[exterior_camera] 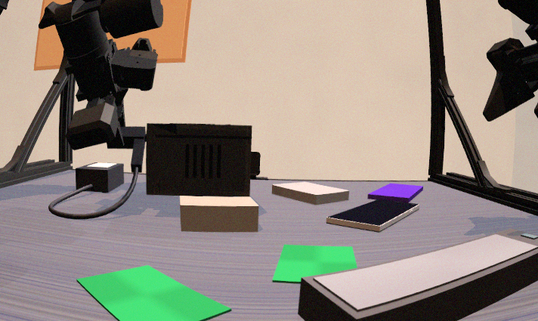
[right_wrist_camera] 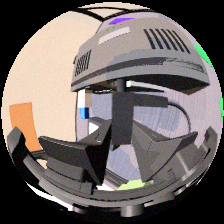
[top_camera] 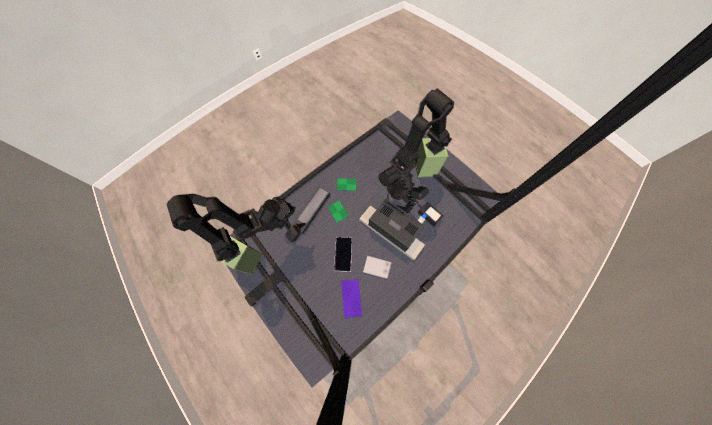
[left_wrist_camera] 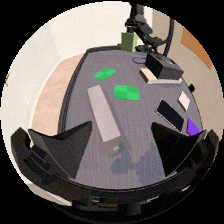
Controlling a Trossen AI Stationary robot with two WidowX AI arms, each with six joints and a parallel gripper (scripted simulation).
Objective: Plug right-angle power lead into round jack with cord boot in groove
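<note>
Now: the black right-angle plug 30 mm below my right hand, 20 mm to the left of it and 20 mm behind it. From my right hand the other things lie so: block (120 mm to the left, 100 mm below, 70 mm behind).
</note>
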